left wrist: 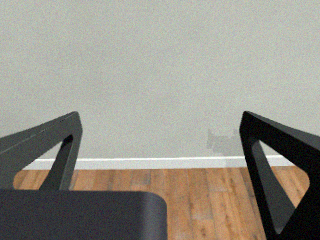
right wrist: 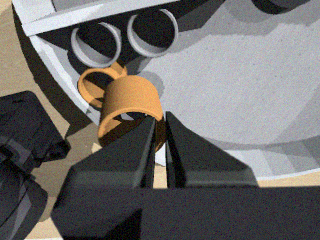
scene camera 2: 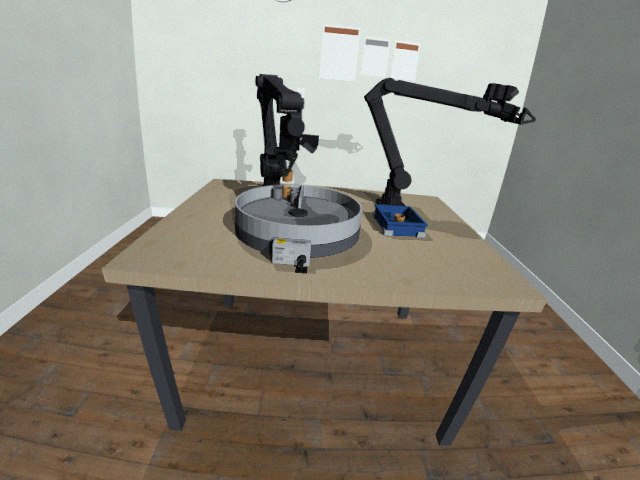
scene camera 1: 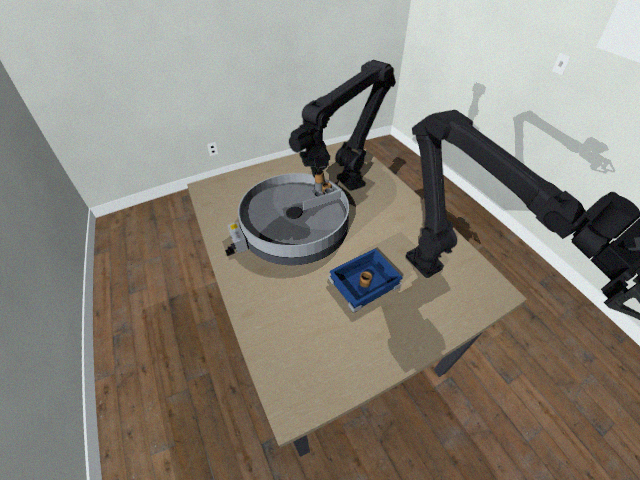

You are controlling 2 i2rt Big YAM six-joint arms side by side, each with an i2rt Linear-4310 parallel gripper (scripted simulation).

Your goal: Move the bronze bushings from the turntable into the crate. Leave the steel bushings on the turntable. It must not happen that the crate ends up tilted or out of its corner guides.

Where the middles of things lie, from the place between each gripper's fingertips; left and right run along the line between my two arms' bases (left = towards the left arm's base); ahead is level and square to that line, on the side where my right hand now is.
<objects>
My right gripper is now 43 cm to the right of the blue crate (scene camera 1: 347,275), 14 cm above it and 2 cm short of it.
Now: left hand 56 cm to the left of the blue crate, 43 cm above it and 25 cm short of it.
</objects>
